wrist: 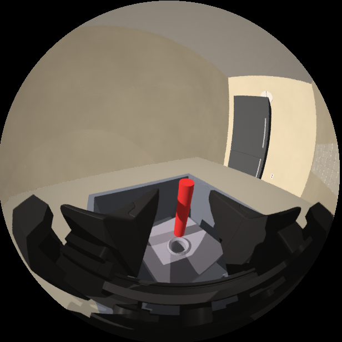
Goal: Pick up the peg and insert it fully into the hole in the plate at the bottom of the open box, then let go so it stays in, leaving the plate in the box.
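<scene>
The red peg [183, 207] stands nearly upright between the spread fingers in the wrist view, with a gap on either side. Its lower end meets the grey plate [207, 252] just beyond the round, raised-rim hole [178, 245]; whether that end rests on the surface or sits in something is not clear. The hole's inside shows, with no peg in it. The plate lies at the bottom of the open blue-grey box [120, 201]. My gripper [184, 193] is open, its dark fingers reaching over the box on both sides of the peg.
The box walls rise behind and beside the fingers, and the fingers hide parts of them. A beige surface [200, 166] surrounds the box. A dark grey fridge [250, 122] stands far off at the right against a pale wall.
</scene>
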